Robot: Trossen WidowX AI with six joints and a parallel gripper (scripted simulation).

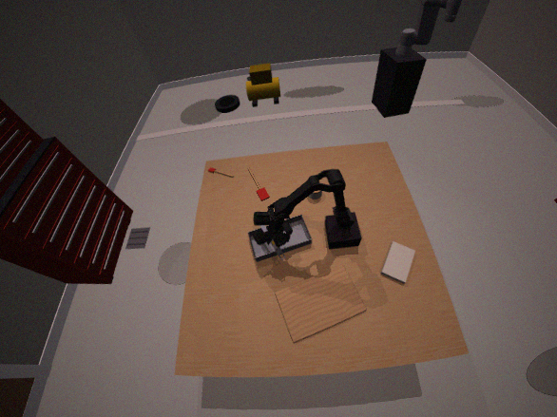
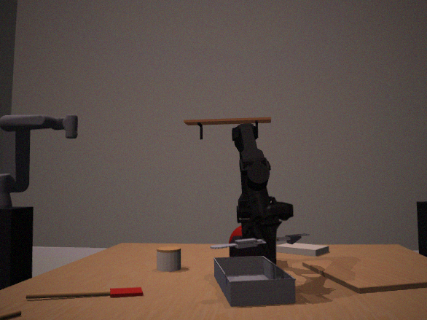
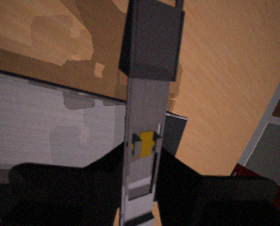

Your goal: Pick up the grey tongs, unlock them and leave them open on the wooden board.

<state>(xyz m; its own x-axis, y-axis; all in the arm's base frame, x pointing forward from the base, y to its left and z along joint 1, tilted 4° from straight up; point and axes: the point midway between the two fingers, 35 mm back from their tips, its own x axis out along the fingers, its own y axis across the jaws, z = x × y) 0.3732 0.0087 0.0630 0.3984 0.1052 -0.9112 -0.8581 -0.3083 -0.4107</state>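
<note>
Right now my gripper tip is 30 mm below the yellow lock piece, 20 mm past it and 10 mm to the right of it. Also, from my gripper tip: grey roasting tin 70 mm below, 50 mm to the right, 50 mm behind; small lidded jar 310 mm behind, 290 mm to the right, 70 mm below; wooden board 310 mm to the left, 170 mm behind, 90 mm below.
</note>
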